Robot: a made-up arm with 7 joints. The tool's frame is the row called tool.
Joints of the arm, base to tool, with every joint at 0 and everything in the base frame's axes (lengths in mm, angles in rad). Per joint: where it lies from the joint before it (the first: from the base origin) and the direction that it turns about. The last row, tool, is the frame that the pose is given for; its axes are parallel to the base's.
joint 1: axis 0 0.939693 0.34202 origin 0 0 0
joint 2: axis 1 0 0 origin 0 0 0
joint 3: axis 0 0 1 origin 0 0 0
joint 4: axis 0 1 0 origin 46.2 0 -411.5
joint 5: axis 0 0 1 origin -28.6 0 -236.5
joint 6: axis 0 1 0 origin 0 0 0
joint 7: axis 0 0 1 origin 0 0 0
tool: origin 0 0 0
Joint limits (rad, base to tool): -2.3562..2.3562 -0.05..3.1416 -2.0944..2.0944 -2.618..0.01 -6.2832..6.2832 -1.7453..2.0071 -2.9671..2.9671
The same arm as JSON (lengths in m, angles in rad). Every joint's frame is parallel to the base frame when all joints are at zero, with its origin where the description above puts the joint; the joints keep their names.
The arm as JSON. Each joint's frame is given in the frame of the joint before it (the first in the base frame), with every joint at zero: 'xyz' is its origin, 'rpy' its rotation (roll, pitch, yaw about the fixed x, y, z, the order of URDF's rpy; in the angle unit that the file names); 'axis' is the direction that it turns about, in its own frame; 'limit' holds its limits. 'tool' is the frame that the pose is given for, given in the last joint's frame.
{"units": {"length": "m", "angle": "rad"}, "joints": [{"name": "joint 1", "type": "revolute", "origin": {"xyz": [0.0, 0.0, 0.0], "rpy": [0.0, 0.0, 0.0]}, "axis": [0.0, 0.9397, 0.342], "limit": {"lower": -2.3562, "upper": 2.3562}}, {"name": "joint 2", "type": "revolute", "origin": {"xyz": [0.0, 0.0, 0.0], "rpy": [0.0, 0.0, 0.0]}, "axis": "+x", "limit": {"lower": -0.05, "upper": 3.1416}}, {"name": "joint 3", "type": "revolute", "origin": {"xyz": [0.0, 0.0, 0.0], "rpy": [0.0, 0.0, 0.0]}, "axis": "+z", "limit": {"lower": -2.0944, "upper": 2.0944}}, {"name": "joint 4", "type": "revolute", "origin": {"xyz": [0.0462, 0.0, -0.4115], "rpy": [0.0, 0.0, 0.0]}, "axis": "+y", "limit": {"lower": -2.618, "upper": 0.01}}, {"name": "joint 5", "type": "revolute", "origin": {"xyz": [-0.0286, 0.0, -0.2365], "rpy": [0.0, 0.0, 0.0]}, "axis": "+z", "limit": {"lower": -6.2832, "upper": 6.2832}}, {"name": "joint 6", "type": "revolute", "origin": {"xyz": [0.0, 0.0, 0.0], "rpy": [0.0, 0.0, 0.0]}, "axis": "+y", "limit": {"lower": -1.7453, "upper": 2.0071}}, {"name": "joint 7", "type": "revolute", "origin": {"xyz": [0.0, 0.0, 0.0], "rpy": [0.0, 0.0, 0.0]}, "axis": "+z", "limit": {"lower": -2.9671, "upper": 2.9671}}], "tool": {"origin": {"xyz": [0.0, 0.0, 0.0], "rpy": [0.0, 0.0, 0.0]}}}
